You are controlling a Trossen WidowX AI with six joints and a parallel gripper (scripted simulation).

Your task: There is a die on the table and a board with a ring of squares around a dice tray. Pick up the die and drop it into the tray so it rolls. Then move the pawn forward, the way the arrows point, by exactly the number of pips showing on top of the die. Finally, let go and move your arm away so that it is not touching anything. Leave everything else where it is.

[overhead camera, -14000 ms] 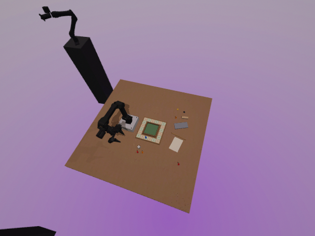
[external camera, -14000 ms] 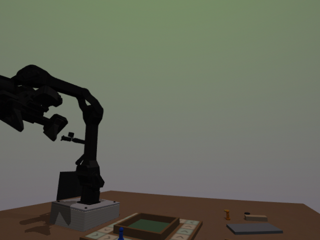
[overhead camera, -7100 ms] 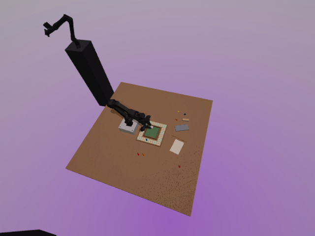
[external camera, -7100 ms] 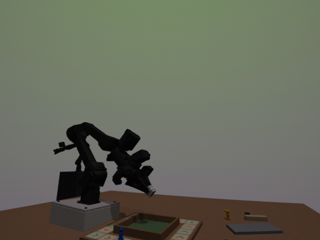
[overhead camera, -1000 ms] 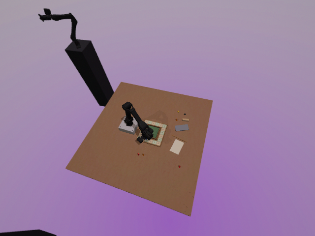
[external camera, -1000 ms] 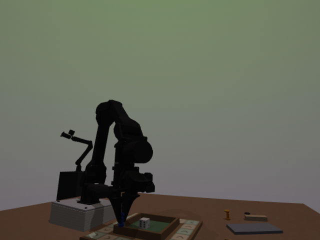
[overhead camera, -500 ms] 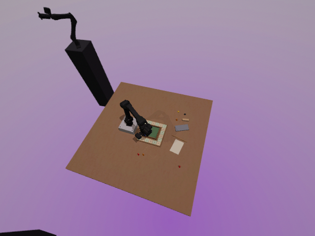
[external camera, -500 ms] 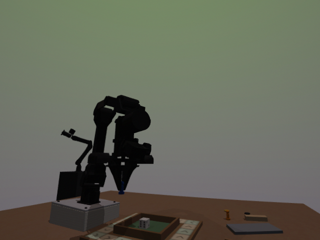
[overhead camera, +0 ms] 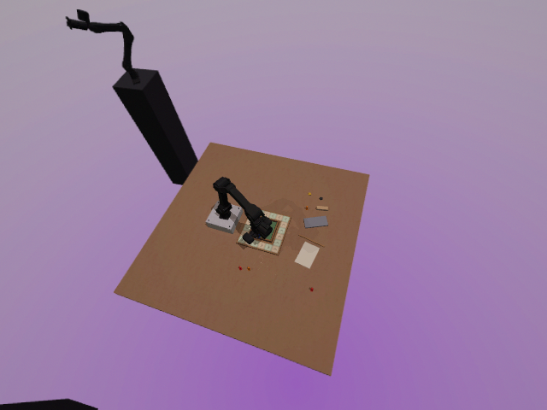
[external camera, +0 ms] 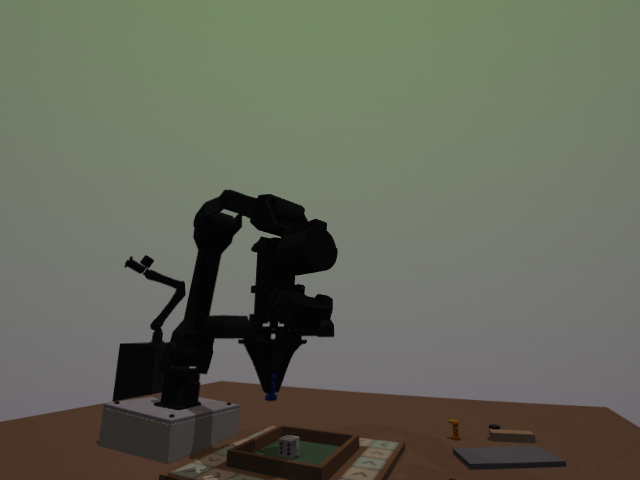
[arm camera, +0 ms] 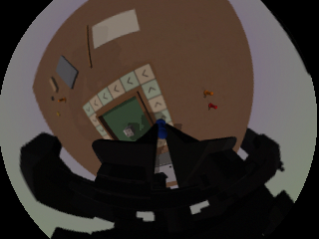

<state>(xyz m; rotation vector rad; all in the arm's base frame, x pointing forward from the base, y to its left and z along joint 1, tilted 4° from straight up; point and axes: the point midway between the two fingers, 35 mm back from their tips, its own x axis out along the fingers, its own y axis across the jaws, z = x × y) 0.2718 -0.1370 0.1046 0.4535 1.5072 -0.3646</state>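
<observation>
Now: the white die 11 cm to the left of my gripper tip, 10 cm below it and 2 cm behind it. Also, from my gripper tip: cream card 30 cm ahead, 13 cm below; then blue pawn 1 cm above; then green dice tray 12 cm below, 11 cm to the left, 1 cm behind.
</observation>
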